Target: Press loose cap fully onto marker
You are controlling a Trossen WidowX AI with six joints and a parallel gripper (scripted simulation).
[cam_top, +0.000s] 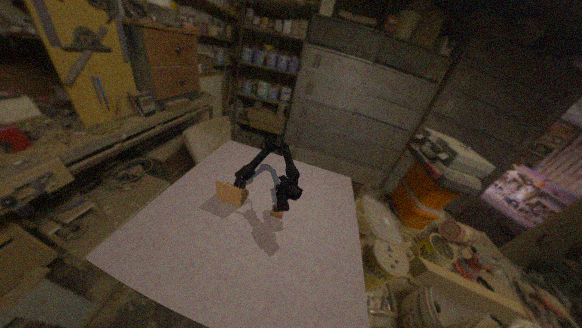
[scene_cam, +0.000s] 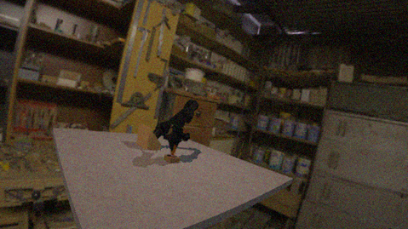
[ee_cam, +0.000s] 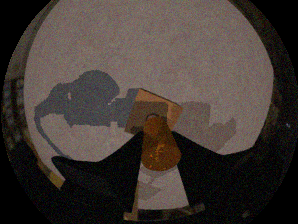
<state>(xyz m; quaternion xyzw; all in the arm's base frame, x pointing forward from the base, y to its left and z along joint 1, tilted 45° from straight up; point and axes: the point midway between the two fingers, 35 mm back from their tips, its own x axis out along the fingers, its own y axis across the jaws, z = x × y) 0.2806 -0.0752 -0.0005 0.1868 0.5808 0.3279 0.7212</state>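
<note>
My gripper tip is 60 mm above the holder block. From my gripper tip the other things lie so: orange cap (10 mm above).
</note>
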